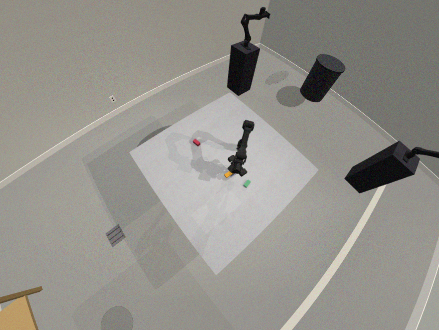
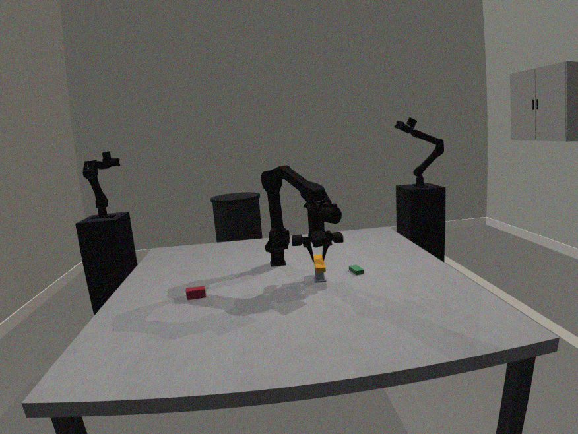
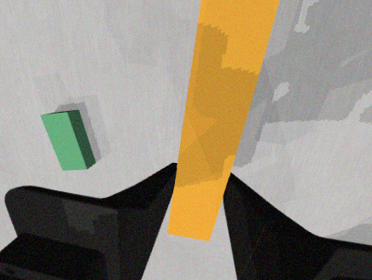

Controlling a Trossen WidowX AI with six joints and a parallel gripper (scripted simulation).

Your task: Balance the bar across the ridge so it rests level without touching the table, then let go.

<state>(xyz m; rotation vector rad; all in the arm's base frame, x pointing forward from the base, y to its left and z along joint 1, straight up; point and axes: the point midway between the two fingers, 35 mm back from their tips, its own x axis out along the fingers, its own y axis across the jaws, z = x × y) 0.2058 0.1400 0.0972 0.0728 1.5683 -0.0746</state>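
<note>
My gripper tip is now 30 mm short of the orange bar. From my gripper tip the other things lie so: red block (80 mm ahead, 450 mm to the right, 50 mm below); then green block (10 mm behind, 150 mm to the left, 50 mm below).
</note>
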